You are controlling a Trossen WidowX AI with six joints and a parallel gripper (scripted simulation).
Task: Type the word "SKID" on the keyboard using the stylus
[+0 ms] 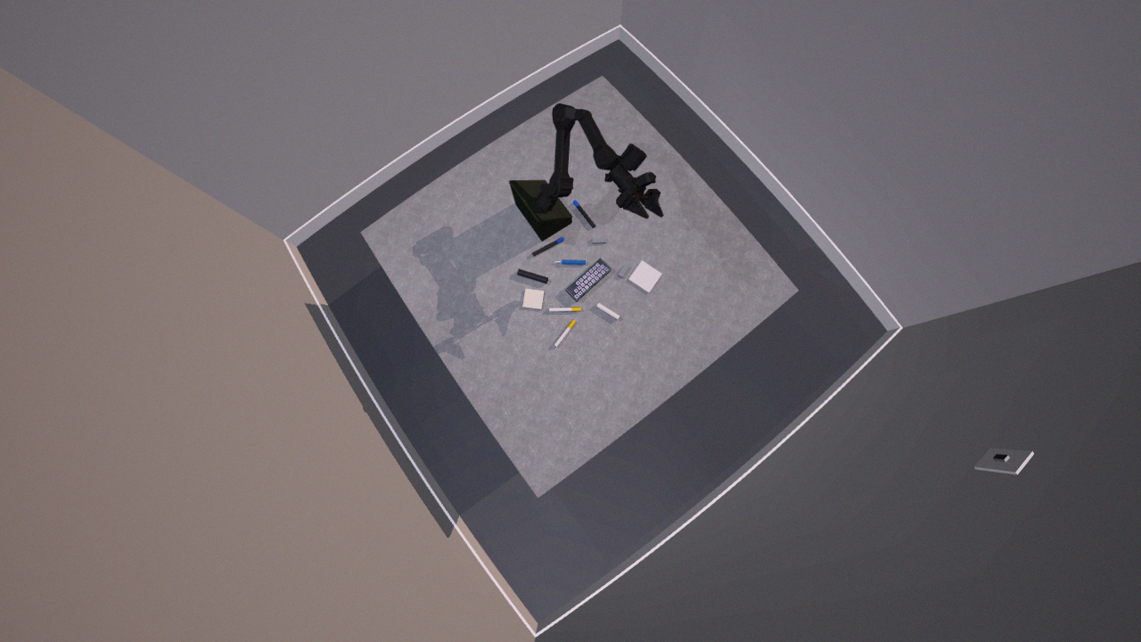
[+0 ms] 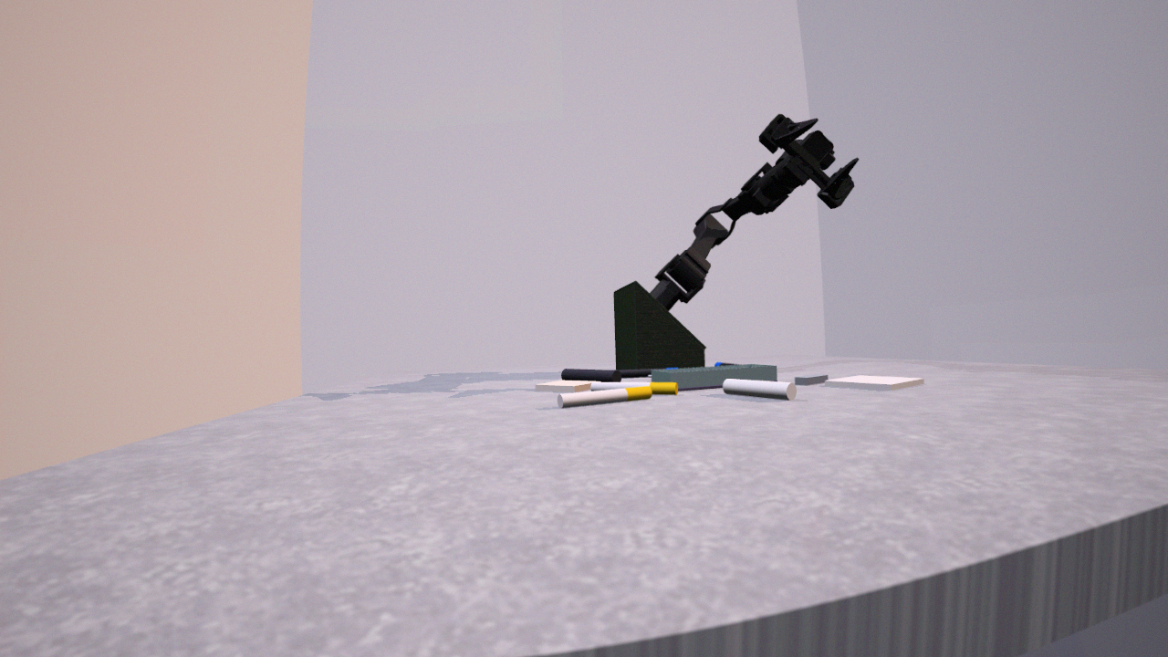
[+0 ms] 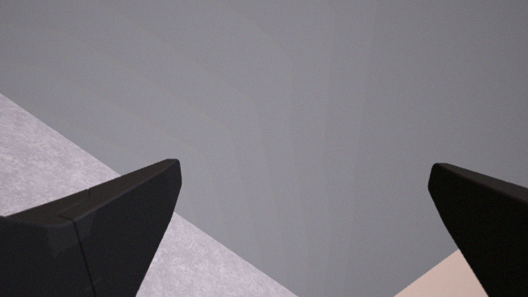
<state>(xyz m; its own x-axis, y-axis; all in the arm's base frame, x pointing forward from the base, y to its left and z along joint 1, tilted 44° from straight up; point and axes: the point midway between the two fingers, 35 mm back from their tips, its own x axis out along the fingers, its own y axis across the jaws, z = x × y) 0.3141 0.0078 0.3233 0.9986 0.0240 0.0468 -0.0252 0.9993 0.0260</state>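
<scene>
My gripper tip is now 37 cm above the blue stylus, 25 cm to the left of it and 14 cm past it. Round my gripper tip: black cylinder: 39 cm to the right, 37 cm below, 15 cm behind; then small white square: 44 cm to the right, 38 cm below, 8 cm behind; then white cylinder: 37 cm below, 22 cm to the right, 12 cm ahead.
</scene>
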